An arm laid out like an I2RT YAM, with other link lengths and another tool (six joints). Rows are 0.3 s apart.
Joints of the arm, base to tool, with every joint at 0 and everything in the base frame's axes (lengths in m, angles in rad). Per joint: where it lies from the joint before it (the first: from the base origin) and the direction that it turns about. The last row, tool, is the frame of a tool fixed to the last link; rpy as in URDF.
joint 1: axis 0 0 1 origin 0 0 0.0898
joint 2: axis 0 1 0 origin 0.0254 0.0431 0.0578
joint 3: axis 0 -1 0 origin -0.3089 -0.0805 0
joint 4: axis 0 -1 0 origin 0.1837 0.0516 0.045
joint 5: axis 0 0 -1 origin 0.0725 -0.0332 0.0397
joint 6: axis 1 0 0 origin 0.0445 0 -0.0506
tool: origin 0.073 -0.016 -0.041 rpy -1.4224 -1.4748 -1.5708
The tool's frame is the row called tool.
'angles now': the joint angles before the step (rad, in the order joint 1, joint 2, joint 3, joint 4, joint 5, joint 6). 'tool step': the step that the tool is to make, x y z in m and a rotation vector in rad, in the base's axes. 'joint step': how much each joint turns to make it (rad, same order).
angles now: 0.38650 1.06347 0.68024 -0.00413 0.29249 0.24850
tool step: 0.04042 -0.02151 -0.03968 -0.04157 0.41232 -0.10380
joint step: -0.19708 0.36167 0.23828 -0.28739 -0.11735 0.01380
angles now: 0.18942 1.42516 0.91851 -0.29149 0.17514 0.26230
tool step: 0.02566 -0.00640 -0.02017 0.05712 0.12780 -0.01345
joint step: -0.08117 0.16579 0.09796 -0.05000 -0.10123 -0.00171
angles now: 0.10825 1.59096 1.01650 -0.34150 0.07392 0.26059
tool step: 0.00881 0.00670 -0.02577 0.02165 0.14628 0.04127
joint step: 0.00003 0.13381 0.05787 -0.06653 -0.05383 -0.01385
